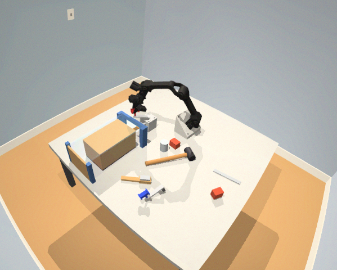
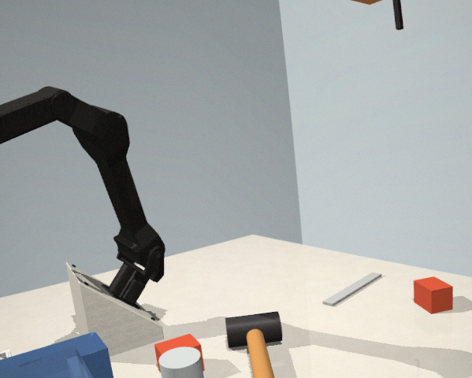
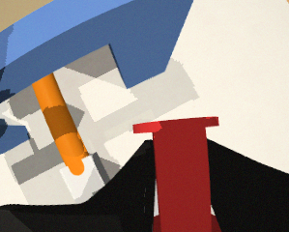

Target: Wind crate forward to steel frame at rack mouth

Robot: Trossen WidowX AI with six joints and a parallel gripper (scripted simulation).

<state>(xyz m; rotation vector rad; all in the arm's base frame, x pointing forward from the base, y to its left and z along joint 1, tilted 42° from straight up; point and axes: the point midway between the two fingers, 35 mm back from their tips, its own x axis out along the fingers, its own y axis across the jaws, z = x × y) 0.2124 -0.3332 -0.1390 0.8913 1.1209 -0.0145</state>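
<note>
Now: gripper tip 4 cm past the grey crank bar, 4 cm to the right of it and 3 cm above it. Also, from my gripper tip: grey winch: 9 cm behind, 8 cm to the left, 10 cm below; blue frame: 8 cm ahead, 8 cm to the left, 3 cm below; red knob: 1 cm behind, 1 cm to the left.
</note>
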